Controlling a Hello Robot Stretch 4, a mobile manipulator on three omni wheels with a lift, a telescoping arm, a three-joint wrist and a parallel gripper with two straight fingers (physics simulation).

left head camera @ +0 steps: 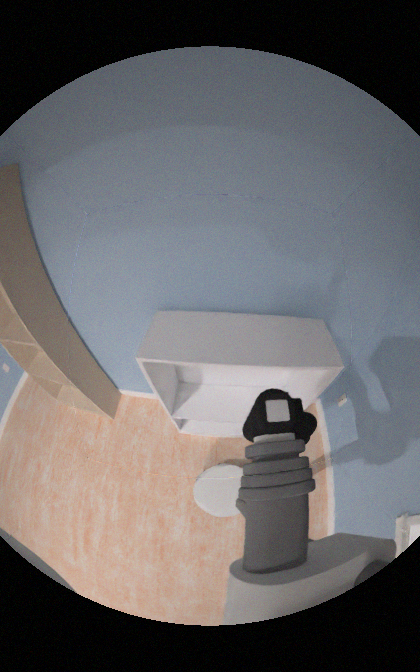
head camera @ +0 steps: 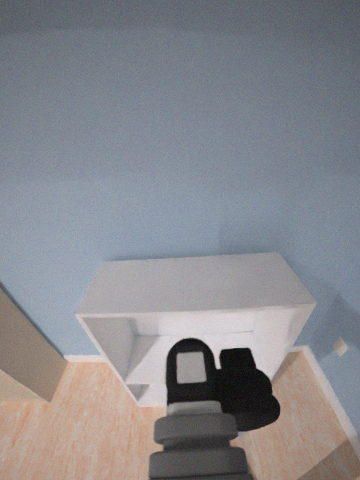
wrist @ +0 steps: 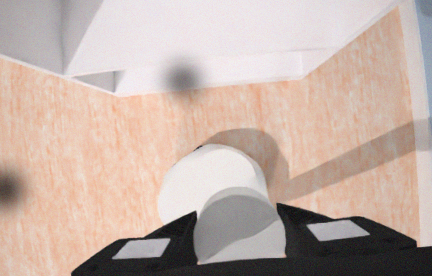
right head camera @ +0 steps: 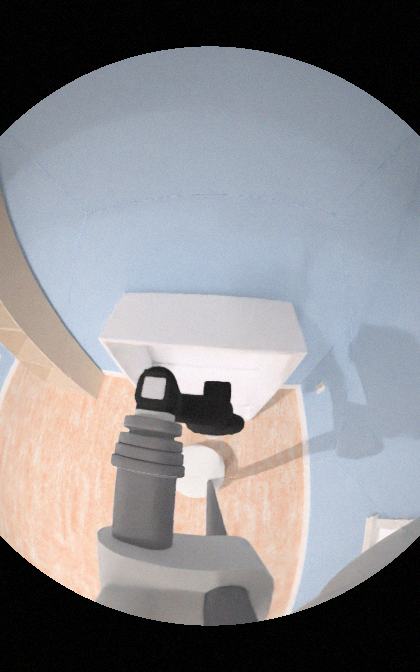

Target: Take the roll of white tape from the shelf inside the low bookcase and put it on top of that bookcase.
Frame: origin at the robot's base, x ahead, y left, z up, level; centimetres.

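Seen in the pictures: gripper, between the fingertips: [wrist: 238, 226].
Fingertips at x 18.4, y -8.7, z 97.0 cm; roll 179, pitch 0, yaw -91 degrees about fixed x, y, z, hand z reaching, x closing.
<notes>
Offsets run from my fingertips to a thing's top centre. "pt": to the spot under its first point.
My gripper [wrist: 239, 243] points down at the floor and is shut on the roll of white tape @[dx +0.1, dy +0.0, dz +2.4 cm] [wrist: 238, 222], a short pale cylinder held between the two black fingers. The low white bookcase [head camera: 193, 283] [left head camera: 235, 335] [right head camera: 200, 320] [wrist: 210, 32] stands against the blue wall just ahead. Its top board is bare and its inner shelf shows nothing on it. The gripper's black wrist [head camera: 240, 386] [left head camera: 280, 415] [right head camera: 200, 405] hangs over the floor in front of the shelf opening. In the head views the wrist hides the fingers and the tape.
My white round base [left head camera: 217, 490] [right head camera: 200, 470] [wrist: 207, 179] sits on the orange wood floor under the gripper. A tall beige cabinet [head camera: 26, 364] [left head camera: 40, 325] [right head camera: 30, 320] stands at the left. The wall corner with a socket @[pt dx +38.0, dy -82.8, dz -58.6 cm] [head camera: 340, 346] is close on the right.
</notes>
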